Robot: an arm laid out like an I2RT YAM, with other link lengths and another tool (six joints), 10 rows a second.
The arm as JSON. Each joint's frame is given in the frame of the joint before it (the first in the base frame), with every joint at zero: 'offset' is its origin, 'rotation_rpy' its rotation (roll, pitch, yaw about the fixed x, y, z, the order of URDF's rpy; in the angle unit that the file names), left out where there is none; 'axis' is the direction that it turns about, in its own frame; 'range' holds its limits. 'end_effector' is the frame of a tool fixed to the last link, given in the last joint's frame.
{
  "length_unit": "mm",
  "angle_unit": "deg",
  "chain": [
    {
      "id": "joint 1",
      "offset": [
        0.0,
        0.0,
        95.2
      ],
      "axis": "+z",
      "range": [
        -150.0,
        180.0
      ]
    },
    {
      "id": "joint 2",
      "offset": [
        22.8,
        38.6,
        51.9
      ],
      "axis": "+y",
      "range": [
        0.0,
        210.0
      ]
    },
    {
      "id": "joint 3",
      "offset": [
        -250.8,
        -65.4,
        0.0
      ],
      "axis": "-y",
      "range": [
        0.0,
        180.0
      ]
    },
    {
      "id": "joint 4",
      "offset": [
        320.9,
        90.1,
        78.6
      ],
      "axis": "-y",
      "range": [
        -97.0,
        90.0
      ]
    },
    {
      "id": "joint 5",
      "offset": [
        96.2,
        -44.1,
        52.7
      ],
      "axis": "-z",
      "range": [
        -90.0,
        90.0
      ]
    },
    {
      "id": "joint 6",
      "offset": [
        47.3,
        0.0,
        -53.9
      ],
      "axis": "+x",
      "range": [
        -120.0,
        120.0
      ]
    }
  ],
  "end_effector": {
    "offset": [
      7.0,
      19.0,
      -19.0
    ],
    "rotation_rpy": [
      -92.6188,
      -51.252,
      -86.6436
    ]
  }
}
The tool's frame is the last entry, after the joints.
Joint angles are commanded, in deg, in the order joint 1, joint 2, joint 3, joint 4, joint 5, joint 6. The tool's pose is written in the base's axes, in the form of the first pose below.
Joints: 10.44 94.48 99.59 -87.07 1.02 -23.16
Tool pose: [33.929 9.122 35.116], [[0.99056 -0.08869 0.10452], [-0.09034 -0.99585 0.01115], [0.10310 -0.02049 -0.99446]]
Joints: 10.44 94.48 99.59 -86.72 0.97 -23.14
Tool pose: [34.020 9.144 35.114], [[0.98992 -0.08878 0.11034], [-0.09077 -0.99579 0.01312], [0.10871 -0.02301 -0.99381]]
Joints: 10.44 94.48 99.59 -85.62 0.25 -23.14
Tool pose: [34.294 9.264 35.121], [[0.98816 -0.08631 0.12681], [-0.09066 -0.99546 0.02893], [0.12374 -0.04008 -0.99151]]
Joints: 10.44 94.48 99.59 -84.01 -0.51 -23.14
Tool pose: [34.701 9.413 35.138], [[0.98496 -0.08269 0.15172], [-0.09075 -0.99476 0.04700], [0.14704 -0.06006 -0.98731]]
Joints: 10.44 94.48 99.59 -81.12 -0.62 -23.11
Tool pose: [35.455 9.564 35.176], [[0.97654 -0.07946 0.20013], [-0.09274 -0.99401 0.05788], [0.19433 -0.07509 -0.97806]]
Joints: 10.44 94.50 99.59 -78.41 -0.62 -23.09
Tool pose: [36.169 9.696 35.233], [[0.96652 -0.07604 0.24504], [-0.09493 -0.99328 0.06617], [0.23837 -0.08722 -0.96725]]
